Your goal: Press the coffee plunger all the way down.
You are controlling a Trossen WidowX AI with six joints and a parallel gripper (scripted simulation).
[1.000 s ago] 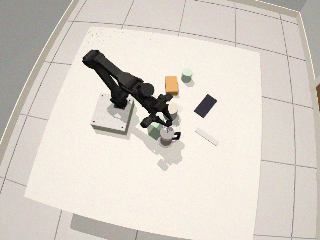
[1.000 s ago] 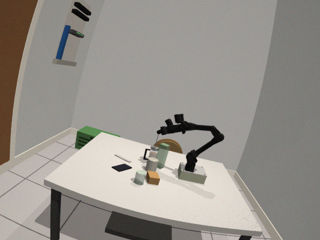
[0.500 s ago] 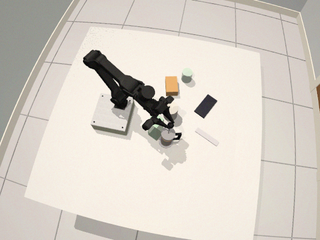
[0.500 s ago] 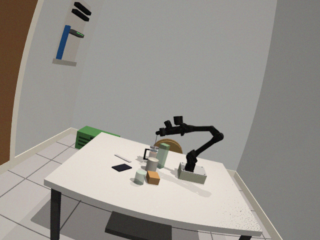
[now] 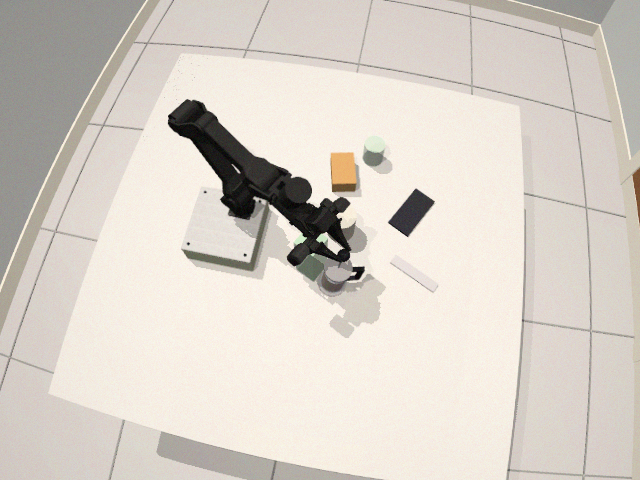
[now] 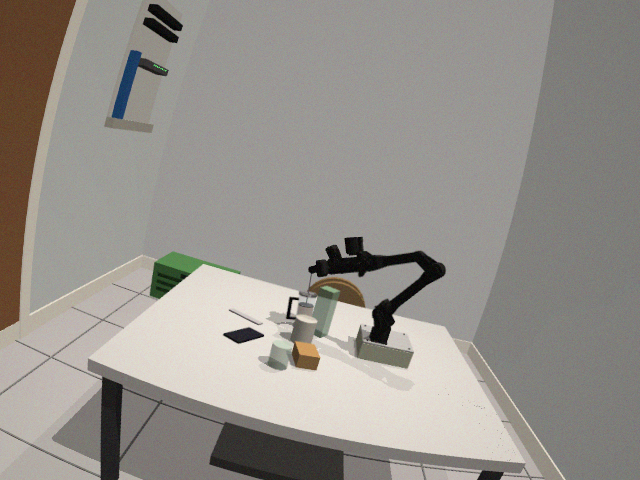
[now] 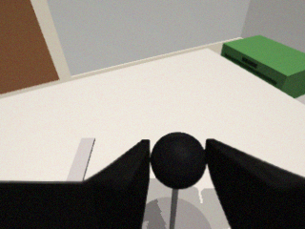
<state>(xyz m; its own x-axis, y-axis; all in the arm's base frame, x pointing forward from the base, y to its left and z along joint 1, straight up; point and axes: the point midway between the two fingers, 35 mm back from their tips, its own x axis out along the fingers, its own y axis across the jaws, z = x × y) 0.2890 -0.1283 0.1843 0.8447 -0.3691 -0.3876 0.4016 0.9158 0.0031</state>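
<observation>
Right now the glass coffee press is 10 mm to the left of my gripper tip and 120 mm below it. Round my gripper tip: pale green box (90 mm behind, 40 mm to the left, 150 mm below).
</observation>
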